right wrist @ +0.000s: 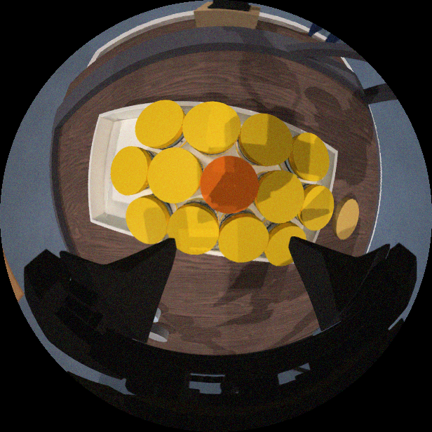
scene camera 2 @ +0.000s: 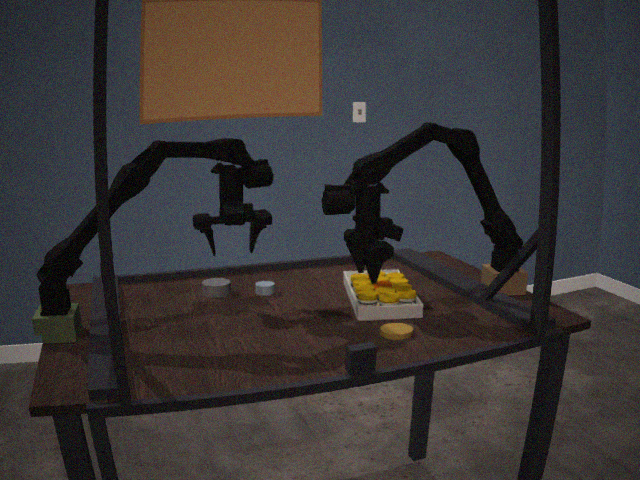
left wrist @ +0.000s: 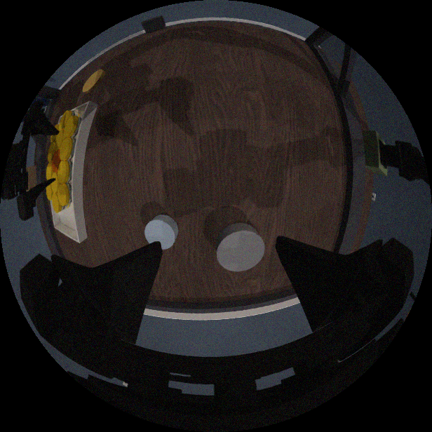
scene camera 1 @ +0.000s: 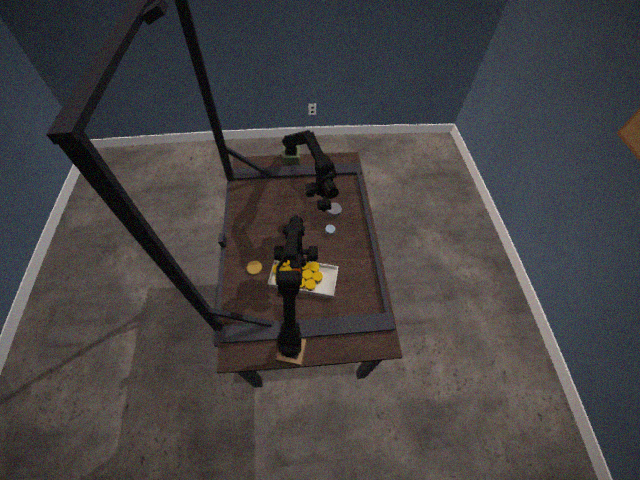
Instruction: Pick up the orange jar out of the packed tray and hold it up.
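Seen in the pictures: left gripper, fingertip midpoint: (scene camera 2: 232,254); right gripper, fingertip midpoint: (scene camera 2: 367,277); left arm's base, origin of the base link: (scene camera 2: 55,310) (scene camera 1: 291,151); right arm's base, origin of the base link: (scene camera 1: 291,349).
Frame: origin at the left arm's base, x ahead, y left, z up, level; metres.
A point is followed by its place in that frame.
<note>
The orange jar (scene camera 2: 383,283) @[x 0.780, y 0.072, z -0.009 m] (left wrist: 56,160) (right wrist: 229,184) stands upright in the white tray (scene camera 1: 329,281) @[x 0.800, y 0.219, z -0.054 m] (scene camera 2: 390,311) @[x 0.754, y -0.048, z -0.038 m] (left wrist: 82,200) (right wrist: 95,170), packed among several yellow-lidded jars; its round lid shows and its sides are hidden. My right gripper (scene camera 2: 368,276) @[x 0.737, y 0.067, z 0.010 m] (right wrist: 235,244) is open and empty, pointing down low over the tray. In the right wrist view the orange lid lies above and between its fingertips; contact with the jars cannot be told. My left gripper (scene camera 1: 317,198) @[x 0.434, y 0.184, z 0.059 m] (scene camera 2: 232,253) @[x 0.434, y 0.184, z 0.059 m] (left wrist: 219,245) is open and empty, high above the table, away from the tray.
A grey cylinder (scene camera 1: 334,208) @[x 0.394, y 0.247, z -0.028 m] (scene camera 2: 216,287) @[x 0.391, y 0.211, z -0.031 m] (left wrist: 240,250) and a smaller pale blue one (scene camera 1: 330,228) @[x 0.517, y 0.225, z -0.033 m] (scene camera 2: 265,288) @[x 0.515, y 0.200, z -0.039 m] (left wrist: 160,234) stand below the left gripper. A flat tan disc (scene camera 1: 254,267) @[x 0.739, y -0.133, z -0.045 m] (scene camera 2: 396,331) @[x 0.731, y -0.150, z -0.046 m] (left wrist: 93,80) (right wrist: 347,219) lies beside the tray. Dark frame posts (scene camera 2: 548,155) @[x 1.019, y -0.260, z 0.332 m] rise at the table's edges.
</note>
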